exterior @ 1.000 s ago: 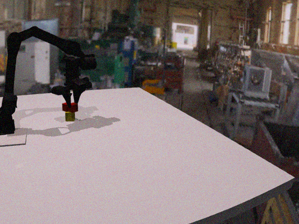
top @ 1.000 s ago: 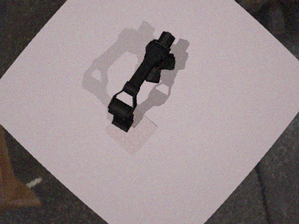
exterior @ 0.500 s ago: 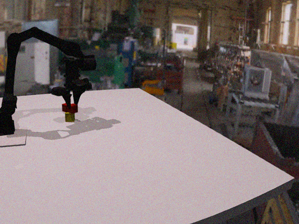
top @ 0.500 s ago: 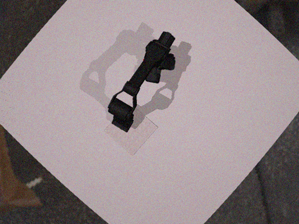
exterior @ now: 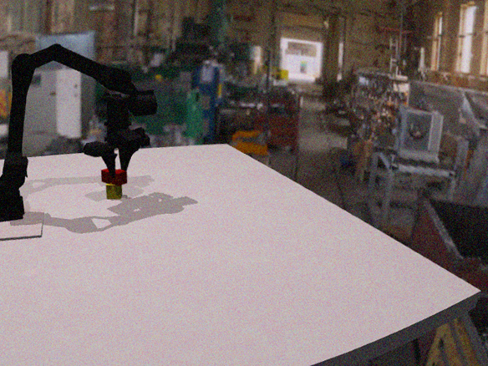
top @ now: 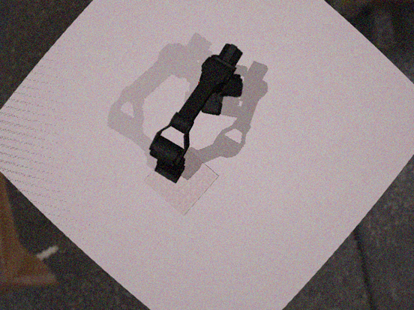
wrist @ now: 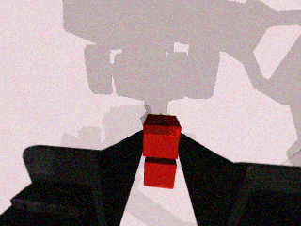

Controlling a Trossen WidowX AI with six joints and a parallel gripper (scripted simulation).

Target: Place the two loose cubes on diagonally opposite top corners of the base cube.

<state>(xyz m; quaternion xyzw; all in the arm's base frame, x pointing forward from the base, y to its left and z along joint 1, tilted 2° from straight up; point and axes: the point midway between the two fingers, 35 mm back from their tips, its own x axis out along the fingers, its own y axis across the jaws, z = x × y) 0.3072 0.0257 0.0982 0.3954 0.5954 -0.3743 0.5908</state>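
The yellow cube lies 1 cm behind my gripper tip, 2 cm to the left of it and 4 cm below it.
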